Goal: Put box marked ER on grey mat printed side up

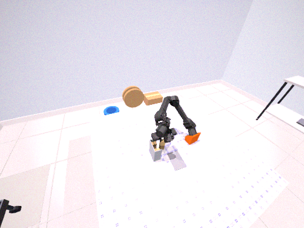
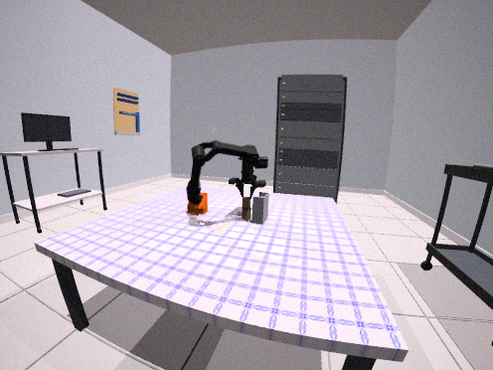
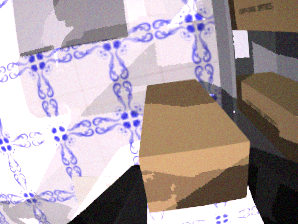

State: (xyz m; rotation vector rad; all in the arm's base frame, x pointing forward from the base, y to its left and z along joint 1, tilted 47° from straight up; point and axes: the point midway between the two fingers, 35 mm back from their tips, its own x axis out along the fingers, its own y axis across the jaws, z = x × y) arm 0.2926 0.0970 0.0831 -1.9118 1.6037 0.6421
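The tan box marked ER lies 1 cm to the right of my gripper tip and 5 cm below it. Round my gripper tip: grey mat (8 cm behind, 13 cm to the left, 12 cm below).
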